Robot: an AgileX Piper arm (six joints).
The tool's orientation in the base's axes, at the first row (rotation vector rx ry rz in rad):
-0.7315, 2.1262, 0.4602
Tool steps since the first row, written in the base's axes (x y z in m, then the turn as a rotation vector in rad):
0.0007, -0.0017, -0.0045, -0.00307, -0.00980, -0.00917
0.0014, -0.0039, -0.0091, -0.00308, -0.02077, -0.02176
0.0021, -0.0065, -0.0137, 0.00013, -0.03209, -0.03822
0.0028, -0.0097, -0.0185, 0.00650, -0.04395, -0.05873
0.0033, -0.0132, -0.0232, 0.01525, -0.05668, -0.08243
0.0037, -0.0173, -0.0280, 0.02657, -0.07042, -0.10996
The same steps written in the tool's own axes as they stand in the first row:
0.0038, -0.0021, 0.0022, 0.01219, -0.00616, -0.00171
0.0079, -0.0045, 0.0041, 0.02601, -0.01543, -0.00022
0.0121, -0.0073, 0.0058, 0.04145, -0.02729, 0.00528
0.0167, -0.0105, 0.0074, 0.05875, -0.04188, 0.01475
0.0214, -0.0138, 0.0085, 0.07773, -0.05888, 0.02704
0.0265, -0.0176, 0.0094, 0.09885, -0.07857, 0.04257

